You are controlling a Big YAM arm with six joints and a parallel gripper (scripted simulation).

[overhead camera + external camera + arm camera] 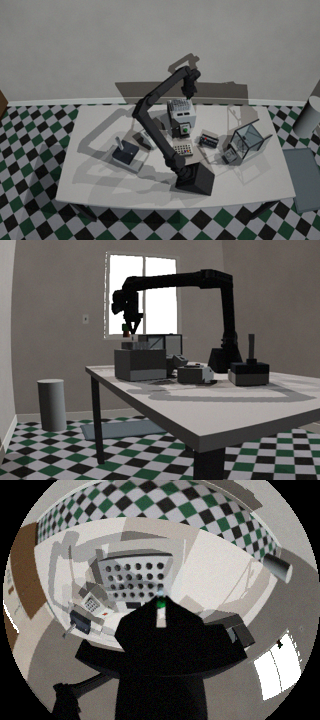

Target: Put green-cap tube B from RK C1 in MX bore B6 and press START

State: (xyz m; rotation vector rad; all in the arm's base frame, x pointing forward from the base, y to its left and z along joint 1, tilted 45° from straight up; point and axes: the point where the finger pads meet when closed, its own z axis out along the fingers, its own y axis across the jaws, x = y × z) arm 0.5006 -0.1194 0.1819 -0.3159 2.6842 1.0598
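The tube B is 20 mm below my hand. From my hand the other things lie so: bore block: 60 mm below, 50 mm to the left; green start key: 170 mm behind, 140 mm below; magnet block MG: 210 mm behind, 190 mm below, 180 mm to the right.
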